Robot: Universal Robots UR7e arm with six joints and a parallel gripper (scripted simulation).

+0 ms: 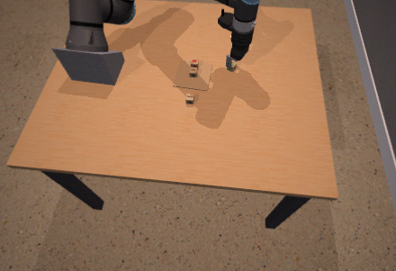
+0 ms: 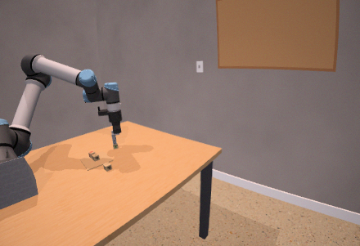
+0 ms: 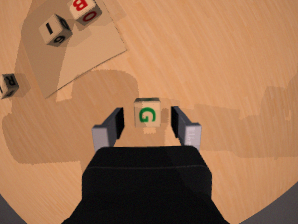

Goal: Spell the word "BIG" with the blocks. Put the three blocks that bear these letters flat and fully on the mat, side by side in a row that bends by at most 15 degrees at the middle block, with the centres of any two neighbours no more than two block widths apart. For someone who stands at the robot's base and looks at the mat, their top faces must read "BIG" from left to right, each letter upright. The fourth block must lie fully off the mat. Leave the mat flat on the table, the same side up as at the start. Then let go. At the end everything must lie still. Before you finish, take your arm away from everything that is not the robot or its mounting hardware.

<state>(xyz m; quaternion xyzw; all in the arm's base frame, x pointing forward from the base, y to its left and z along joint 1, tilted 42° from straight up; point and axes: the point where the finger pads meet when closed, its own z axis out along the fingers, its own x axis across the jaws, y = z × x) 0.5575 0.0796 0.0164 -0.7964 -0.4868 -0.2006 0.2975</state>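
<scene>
Right now the tan mat is 15 cm behind my hand, 5 cm to the right of it and 5 cm below it. Round my hand: B block: 15 cm behind, 1 cm to the right, 4 cm below.
</scene>
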